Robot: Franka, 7 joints.
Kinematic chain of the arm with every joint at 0, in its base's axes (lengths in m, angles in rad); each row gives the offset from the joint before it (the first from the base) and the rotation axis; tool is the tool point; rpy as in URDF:
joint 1: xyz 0 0 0.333 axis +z
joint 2: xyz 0 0 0 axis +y
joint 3: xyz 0 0 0.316 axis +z
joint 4: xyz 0.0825 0 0 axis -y
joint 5: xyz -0.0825 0 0.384 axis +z
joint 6: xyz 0 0 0 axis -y
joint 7: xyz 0.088 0 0 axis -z
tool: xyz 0 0 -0.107 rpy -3.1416 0 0
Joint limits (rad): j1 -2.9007..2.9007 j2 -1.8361..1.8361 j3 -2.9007..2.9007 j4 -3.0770..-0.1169 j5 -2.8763..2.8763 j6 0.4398..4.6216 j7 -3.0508..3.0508
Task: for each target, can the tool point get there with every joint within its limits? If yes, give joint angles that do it. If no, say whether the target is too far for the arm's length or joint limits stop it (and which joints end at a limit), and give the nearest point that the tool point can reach.
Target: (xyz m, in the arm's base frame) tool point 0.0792 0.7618 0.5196
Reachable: yes | joints 2.0984 1.2473 -1.7199 -0.9316 1.1997 1.7184 -0.4216
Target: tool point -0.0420 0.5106 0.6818
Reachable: yes | joints 0.1309 1.0821 2.0499 -1.9605 1.2200 2.2441 2.4725
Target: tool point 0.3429 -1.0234 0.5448
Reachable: no: too far | nearest point 0.2675 -0.7982 0.4982 | short by 0.242 m
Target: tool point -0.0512 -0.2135 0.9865
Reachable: yes | joints -0.2996 -0.5388 -0.8438 -1.3327 -0.9895 4.2032 -1.4313
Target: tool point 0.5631 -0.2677 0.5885
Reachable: yes | joints 1.8819 -0.1402 -2.3961 -1.7459 1.6141 1.9148 -2.3939
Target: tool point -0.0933 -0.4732 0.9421
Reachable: yes | joints 0.7103 -0.7352 -0.8680 -0.5450 -0.9091 1.3907 -2.4811
